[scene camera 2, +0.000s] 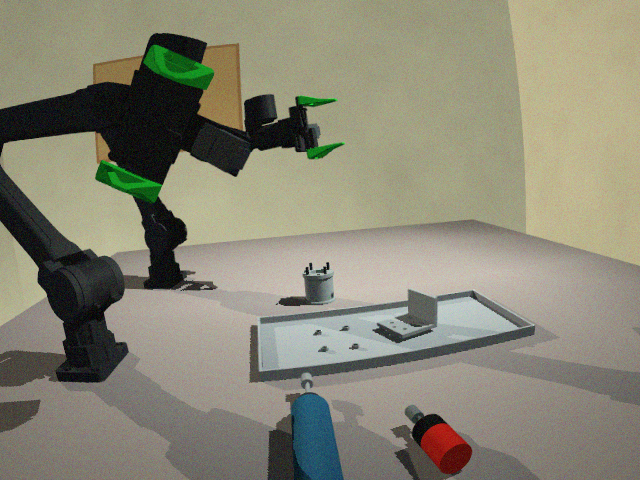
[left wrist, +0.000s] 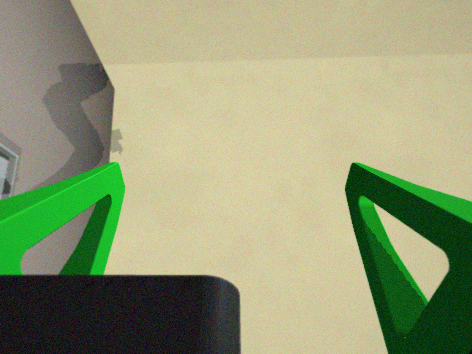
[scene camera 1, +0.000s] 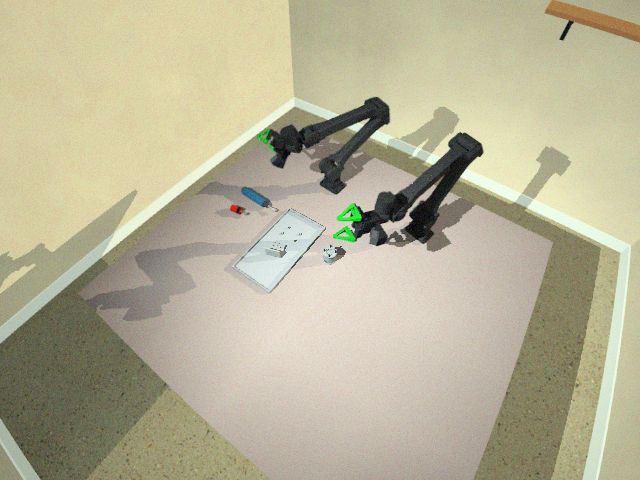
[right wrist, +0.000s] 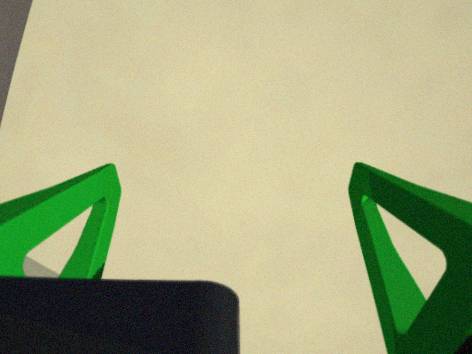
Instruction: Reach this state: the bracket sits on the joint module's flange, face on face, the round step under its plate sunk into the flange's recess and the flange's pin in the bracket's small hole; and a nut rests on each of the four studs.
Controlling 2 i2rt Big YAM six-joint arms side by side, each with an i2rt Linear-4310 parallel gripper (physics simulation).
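Places are measured from the left arm's base along level axes (x left, y back, z up), in millimetres.
Where they show: left gripper, fingertip midpoint: (scene camera 2: 340, 121) (left wrist: 235, 175) (scene camera 1: 335, 228); right gripper, fingertip midpoint: (scene camera 2: 140, 132) (scene camera 1: 263, 140) (right wrist: 234, 176); left arm's base, origin of the base link: (scene camera 2: 166, 282) (scene camera 1: 418, 232); right arm's base, origin of the base link: (scene camera 2: 94, 365) (scene camera 1: 332, 185).
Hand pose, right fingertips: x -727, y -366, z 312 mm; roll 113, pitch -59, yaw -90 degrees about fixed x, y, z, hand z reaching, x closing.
Observation:
Each offset is from my right fingertips to the top centre of the thing. "spot": to the spot under its first point.
The grey joint module @[dy -70, dx +544, dz -237 mm] (scene camera 1: 329, 255) (scene camera 2: 318, 287) stands upright beside the tray, its studs pointing up with no bracket or nuts on them. The L-shaped grey bracket (scene camera 1: 276, 251) (scene camera 2: 422, 308) is in the white tray @[dy -201, dx +348, dz -296 mm] (scene camera 1: 263, 276) (scene camera 2: 485, 314), one plate low with small holes, the other upright. Four small nuts @[dy -84, dx +352, dz -302 mm] (scene camera 2: 317, 332) @[dy -129, dx +365, dz -302 mm] (scene camera 2: 345, 328) @[dy -100, dx +284, dz -302 mm] (scene camera 2: 323, 349) @[dy -145, dx +290, dz -302 mm] (scene camera 2: 354, 346) lie apart in the same tray. My left gripper (scene camera 1: 336, 227) (scene camera 2: 339, 121) (left wrist: 235, 175) is open and empty, raised near the joint module. My right gripper (scene camera 2: 154, 124) (right wrist: 234, 176) is open and empty, high and away from the tray.
A blue-handled tool @[spot: dy -116, dx +33, dz -272 mm] (scene camera 1: 255, 196) (scene camera 2: 315, 434) lies beside the tray's end, its metal tip toward the tray. A shorter red tool @[dy -224, dx +41, dz -277 mm] (scene camera 1: 236, 209) (scene camera 2: 445, 446) with a black collar lies near it. Walls stand behind the arms and along one side.

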